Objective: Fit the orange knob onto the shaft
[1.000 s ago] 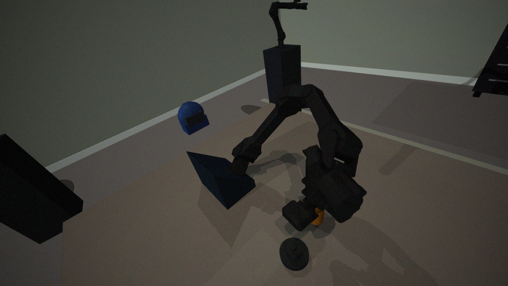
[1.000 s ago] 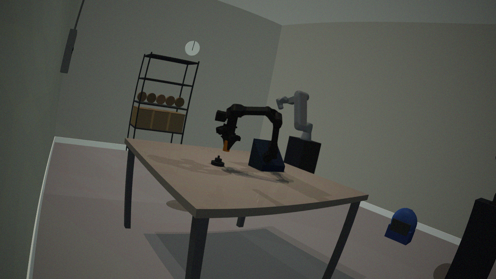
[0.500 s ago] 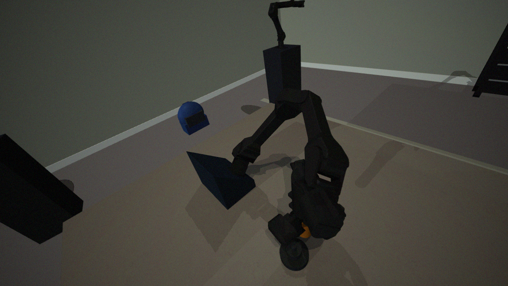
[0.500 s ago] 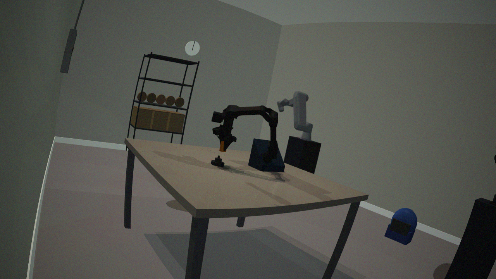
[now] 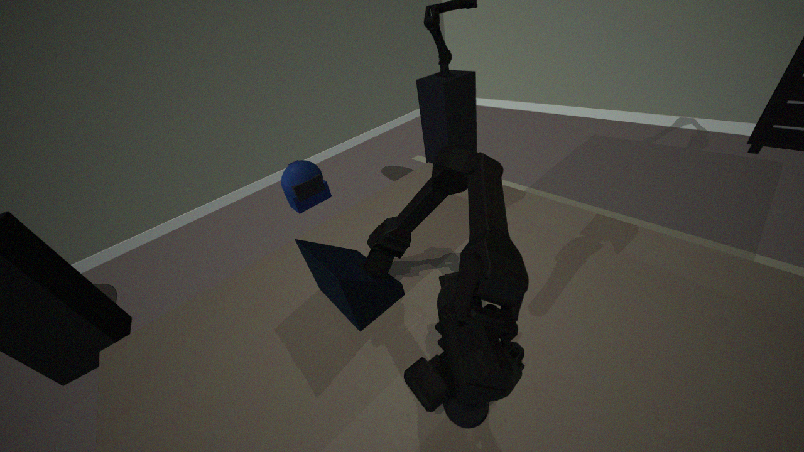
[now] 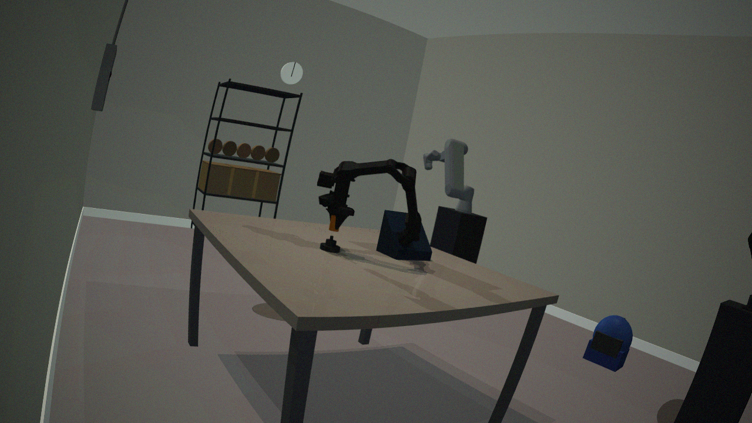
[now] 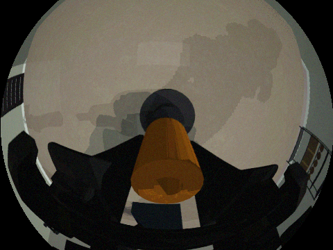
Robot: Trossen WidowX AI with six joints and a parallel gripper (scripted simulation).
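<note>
My gripper tip is now 6 cm above the round dark pedestal. The rest, counted from my gripper tip: orange knob 2 cm above.
</note>
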